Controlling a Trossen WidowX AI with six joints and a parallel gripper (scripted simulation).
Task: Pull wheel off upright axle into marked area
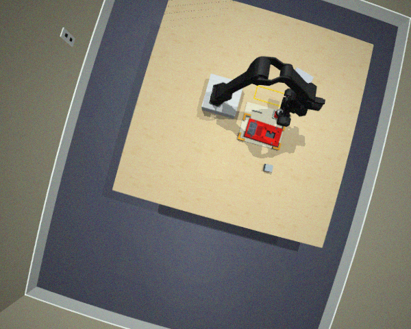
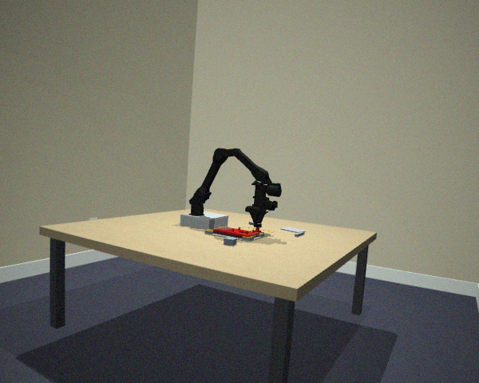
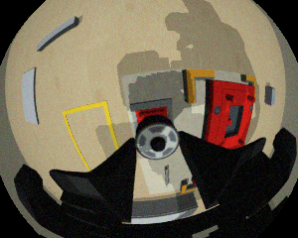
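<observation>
Right now the upright axle is 10 mm below my gripper tip. Round my gripper tip: wheel (right at my gripper tip); pale fixture board (50 mm behind, 100 mm to the right, 40 mm below).
</observation>
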